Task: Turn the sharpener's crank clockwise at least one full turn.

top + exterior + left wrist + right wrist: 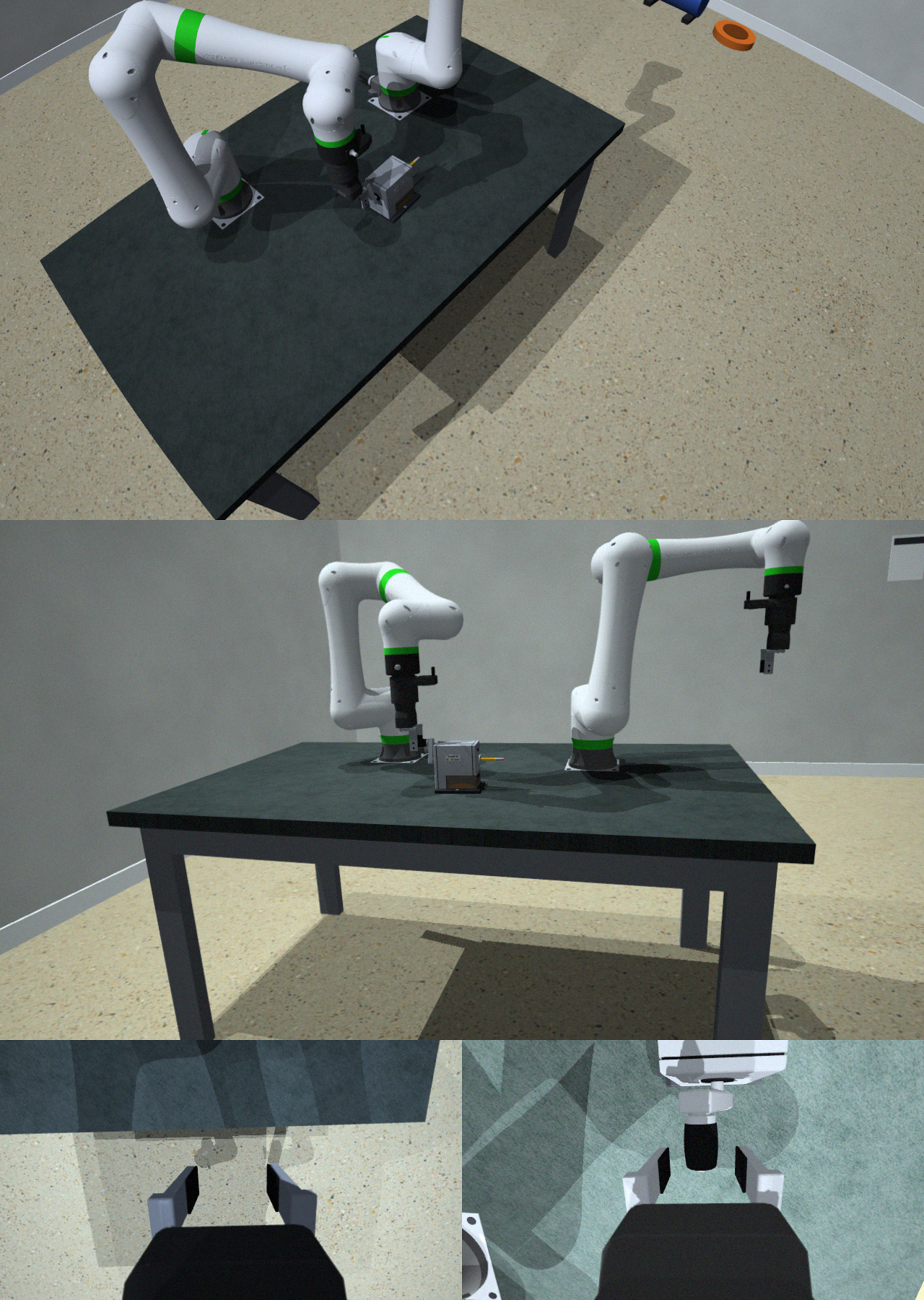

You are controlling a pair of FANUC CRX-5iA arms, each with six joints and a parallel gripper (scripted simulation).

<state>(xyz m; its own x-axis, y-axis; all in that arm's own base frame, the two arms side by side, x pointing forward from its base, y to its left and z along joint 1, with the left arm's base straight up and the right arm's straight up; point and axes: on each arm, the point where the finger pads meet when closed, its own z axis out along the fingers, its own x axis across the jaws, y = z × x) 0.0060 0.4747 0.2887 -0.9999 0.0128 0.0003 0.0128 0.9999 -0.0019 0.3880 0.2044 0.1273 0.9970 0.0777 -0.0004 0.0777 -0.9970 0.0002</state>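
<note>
The black knob is 20 mm to the left of my right hand.
</note>
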